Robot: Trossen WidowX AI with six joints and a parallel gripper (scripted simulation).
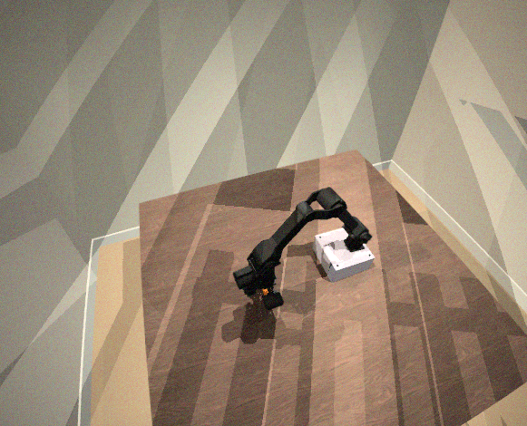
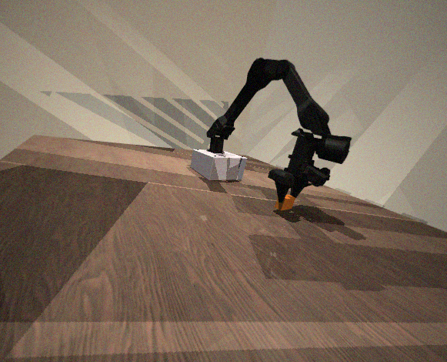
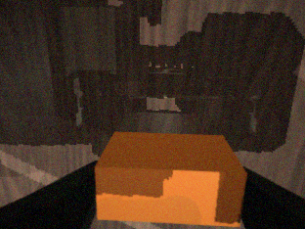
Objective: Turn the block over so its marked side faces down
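My gripper tip is now 10 mm past the orange block.
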